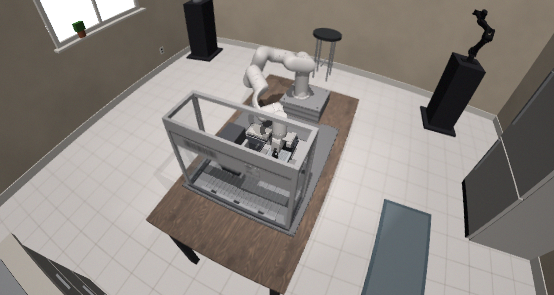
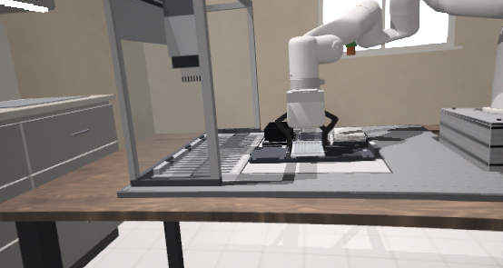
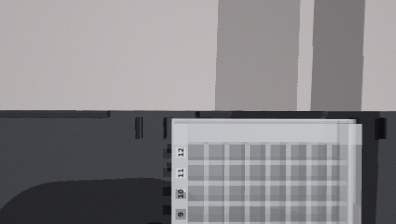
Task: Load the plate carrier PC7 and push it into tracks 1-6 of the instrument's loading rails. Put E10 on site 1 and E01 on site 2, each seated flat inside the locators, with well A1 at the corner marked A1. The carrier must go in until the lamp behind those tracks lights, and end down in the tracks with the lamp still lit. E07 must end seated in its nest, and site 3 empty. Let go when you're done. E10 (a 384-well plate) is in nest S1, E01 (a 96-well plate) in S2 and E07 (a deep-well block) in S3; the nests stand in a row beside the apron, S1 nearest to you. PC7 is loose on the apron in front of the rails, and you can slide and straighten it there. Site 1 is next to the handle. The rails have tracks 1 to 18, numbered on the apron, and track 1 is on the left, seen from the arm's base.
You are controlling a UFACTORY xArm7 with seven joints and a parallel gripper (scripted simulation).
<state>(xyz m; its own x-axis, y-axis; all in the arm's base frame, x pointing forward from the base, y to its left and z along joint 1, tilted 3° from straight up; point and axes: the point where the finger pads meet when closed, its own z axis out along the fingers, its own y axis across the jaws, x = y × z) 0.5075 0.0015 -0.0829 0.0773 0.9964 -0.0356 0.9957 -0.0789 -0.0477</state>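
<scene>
The white 96-well plate E01 is 1 cm below my hand. From my hand the other things lie so: A1 tag (12 cm to the right, 2 cm below, 2 cm ahead); then dark plate carrier PC7 (1 cm below, 1 cm behind); then pale apron (6 cm to the right, 3 cm below, 2 cm behind).
</scene>
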